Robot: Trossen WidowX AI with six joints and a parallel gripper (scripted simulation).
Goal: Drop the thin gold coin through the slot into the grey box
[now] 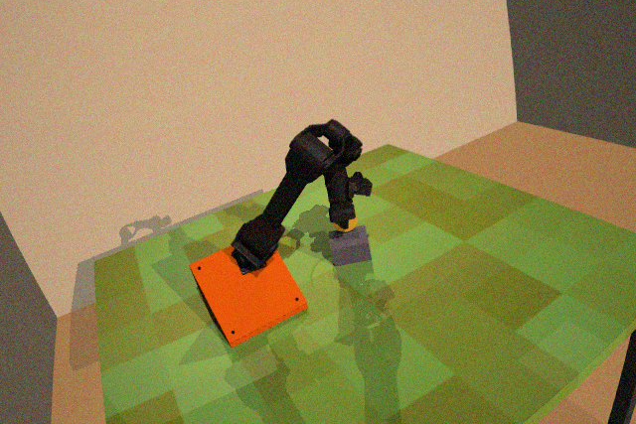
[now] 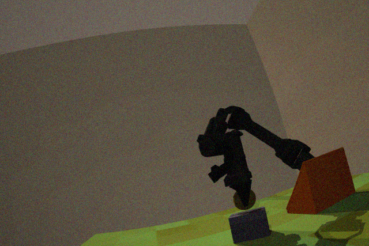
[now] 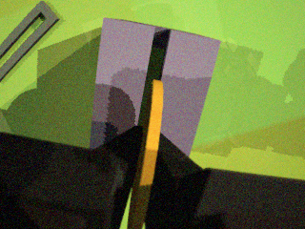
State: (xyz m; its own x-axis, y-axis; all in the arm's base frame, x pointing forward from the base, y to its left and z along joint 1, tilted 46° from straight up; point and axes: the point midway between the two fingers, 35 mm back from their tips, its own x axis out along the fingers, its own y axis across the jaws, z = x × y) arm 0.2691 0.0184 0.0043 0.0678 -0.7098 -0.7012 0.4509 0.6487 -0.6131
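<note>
My gripper tip is 20 mm below the gold coin.
</note>
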